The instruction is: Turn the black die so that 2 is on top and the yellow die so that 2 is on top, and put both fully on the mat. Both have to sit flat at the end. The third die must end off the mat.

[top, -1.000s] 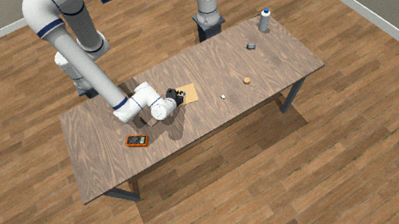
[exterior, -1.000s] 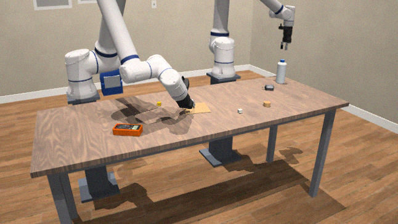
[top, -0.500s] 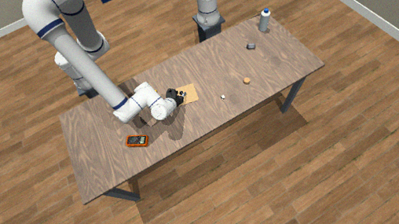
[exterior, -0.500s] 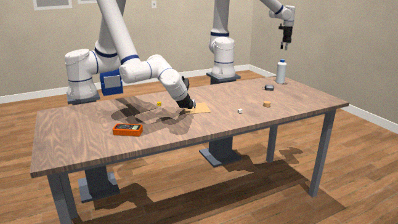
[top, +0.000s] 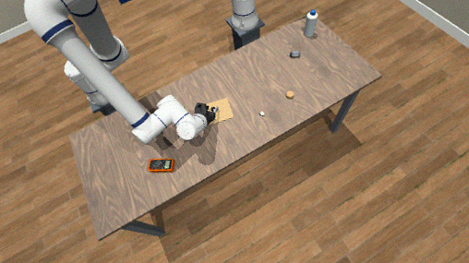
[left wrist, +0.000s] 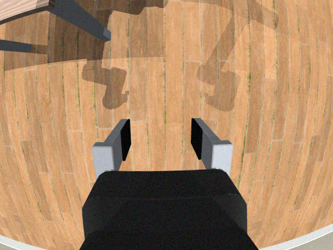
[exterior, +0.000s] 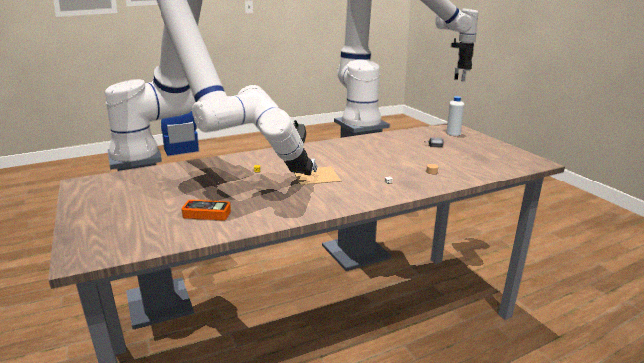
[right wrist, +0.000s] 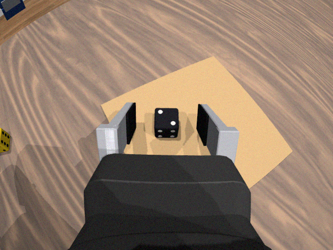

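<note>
The black die lies 2 cm below my right hand, 1 cm to the left of it and 1 cm behind it. Round my right hand: tan mat 3 cm to the left, 3 cm below, 1 cm ahead; white die 22 cm to the left, 17 cm ahead, 3 cm below; yellow die 14 cm to the right, 12 cm behind, 3 cm below.
</note>
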